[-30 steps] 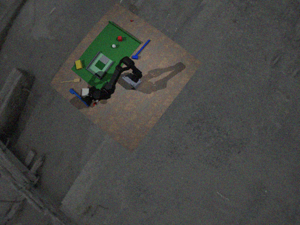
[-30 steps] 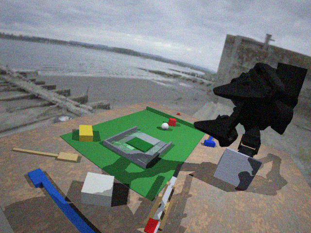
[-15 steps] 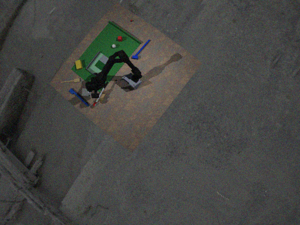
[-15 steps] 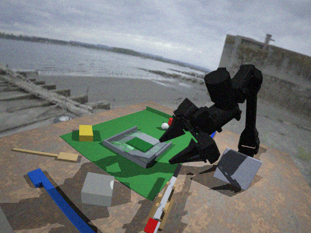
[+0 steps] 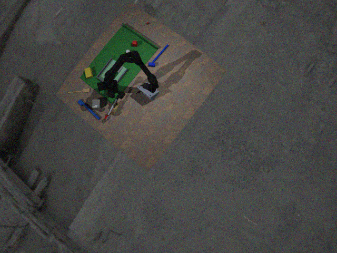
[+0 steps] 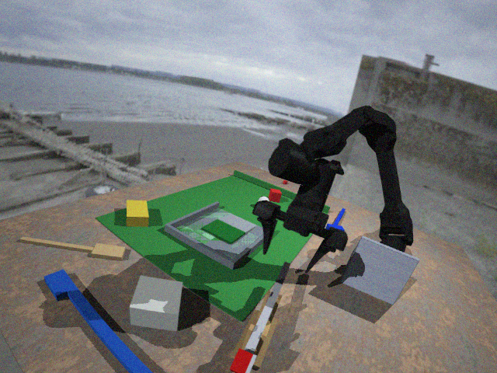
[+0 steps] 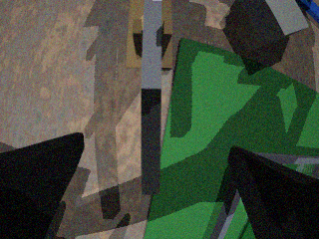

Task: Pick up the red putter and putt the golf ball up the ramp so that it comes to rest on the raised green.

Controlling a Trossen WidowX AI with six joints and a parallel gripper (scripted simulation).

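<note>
The red putter is 110 mm to the left of my gripper tip, 40 mm below it and 10 mm behind it. Round my gripper tip: white golf ball 430 mm to the right, 180 mm ahead, 70 mm below; yellow block 430 mm ahead, 70 mm below, 40 mm to the right; wooden piece 130 mm to the left, 60 mm below, 10 mm behind.
</note>
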